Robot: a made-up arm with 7 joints.
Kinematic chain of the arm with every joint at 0, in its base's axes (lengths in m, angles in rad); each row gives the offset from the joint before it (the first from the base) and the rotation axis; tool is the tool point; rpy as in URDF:
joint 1: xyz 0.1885 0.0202 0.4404 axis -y
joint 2: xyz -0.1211 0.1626 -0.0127 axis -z
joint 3: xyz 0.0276 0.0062 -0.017 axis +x
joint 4: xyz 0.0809 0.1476 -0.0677 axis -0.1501 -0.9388 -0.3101
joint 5: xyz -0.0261 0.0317 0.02 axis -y
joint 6: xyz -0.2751 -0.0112 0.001 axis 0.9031 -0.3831 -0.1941
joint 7: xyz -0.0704 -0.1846 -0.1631 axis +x
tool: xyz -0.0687 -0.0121 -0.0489 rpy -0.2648 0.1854 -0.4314
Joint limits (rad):
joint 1: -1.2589..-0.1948
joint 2: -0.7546..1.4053
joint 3: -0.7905..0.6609
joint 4: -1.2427..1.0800
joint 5: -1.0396..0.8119
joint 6: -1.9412..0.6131
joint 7: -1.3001..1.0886
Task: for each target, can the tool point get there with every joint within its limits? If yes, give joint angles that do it. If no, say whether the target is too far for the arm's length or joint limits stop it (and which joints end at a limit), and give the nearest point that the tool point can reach.
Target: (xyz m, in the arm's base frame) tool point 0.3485 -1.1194 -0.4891
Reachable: no: too far | nearest point 0.1529 -0.2592 0.0825 | short by 1.051 m
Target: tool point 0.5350 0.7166 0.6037
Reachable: no: joint limits stop it (at a limit: joint 1, joint 2, joint 3, joint 6, joint 7) | nearest point 0.4013 0.5775 0.4966 | short by 0.221 m
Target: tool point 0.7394 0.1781 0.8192
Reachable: no: joint limits stop it (at a limit: joint 1, joint 2, joint 5, joint 6) | nearest point 0.4939 0.1515 0.7027 | short by 0.273 m
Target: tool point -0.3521 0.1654 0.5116
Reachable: yes | joints -0.7387 0.1138 -0.1991 0.2355 -0.0709 -0.1456 0.5684
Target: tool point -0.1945 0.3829 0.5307
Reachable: yes | joints -0.6409 0.8081 0.5180 0.0159 0.5392 -1.1965 -0.7028
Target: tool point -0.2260 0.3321 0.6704
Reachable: yes | joints -0.7508 0.3584 0.2140 0.7455 -0.3100 -1.0864 -0.5101
